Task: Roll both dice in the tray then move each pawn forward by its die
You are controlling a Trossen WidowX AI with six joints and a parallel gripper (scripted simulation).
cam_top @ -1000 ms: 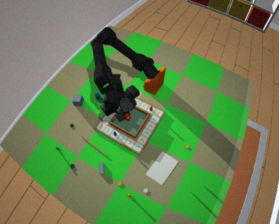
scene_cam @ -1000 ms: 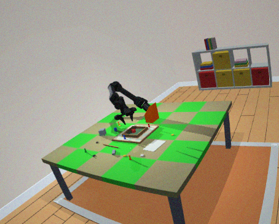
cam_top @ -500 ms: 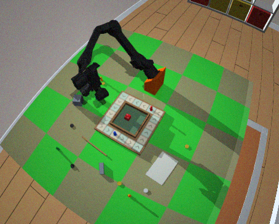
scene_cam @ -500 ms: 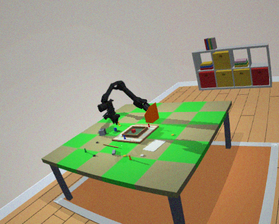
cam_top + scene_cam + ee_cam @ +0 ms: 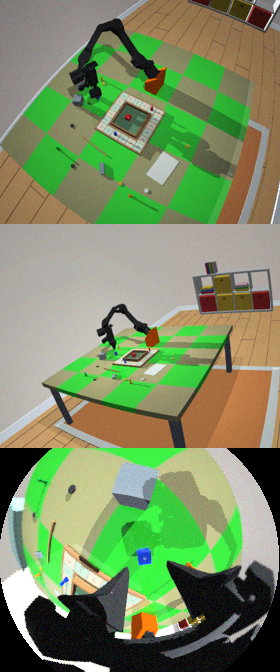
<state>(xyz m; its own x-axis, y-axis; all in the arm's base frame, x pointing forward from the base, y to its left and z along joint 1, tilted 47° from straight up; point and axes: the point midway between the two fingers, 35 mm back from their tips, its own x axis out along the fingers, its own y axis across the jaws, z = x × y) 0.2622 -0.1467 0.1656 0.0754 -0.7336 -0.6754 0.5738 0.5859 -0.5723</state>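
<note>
The red pawn is 11 cm behind my gripper tip, 31 cm to the left of it and 3 cm below it. Also, from my gripper tip: green tray 1 cm ahead, 25 cm to the left, 5 cm below; blue pawn 12 cm ahead, 25 cm to the left, 3 cm below; grey cube 10 cm ahead, 7 cm to the right, 3 cm below.
</note>
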